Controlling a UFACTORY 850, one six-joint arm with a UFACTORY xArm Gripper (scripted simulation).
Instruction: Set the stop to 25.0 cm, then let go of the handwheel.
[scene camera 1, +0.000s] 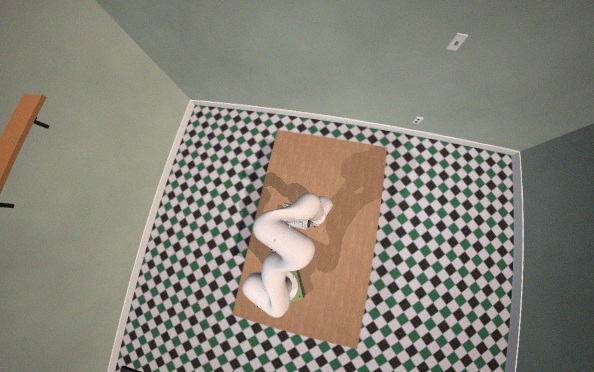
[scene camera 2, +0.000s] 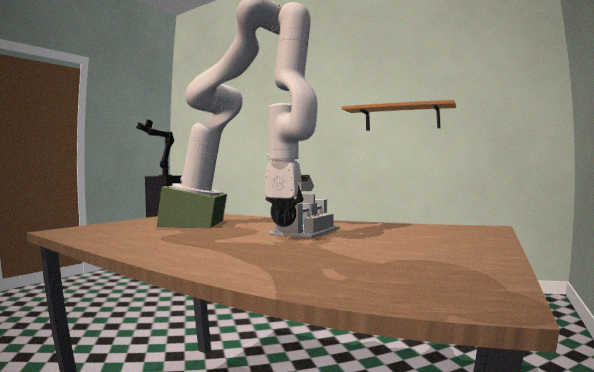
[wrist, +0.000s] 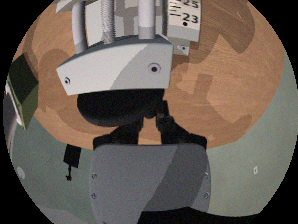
In view: the gripper (scene camera 2: 284, 223) and a grey stop fixture (scene camera 2: 305, 226).
The gripper also shows in the wrist view (wrist: 149, 98). The grey stop fixture also shows in the wrist view (wrist: 135, 65).
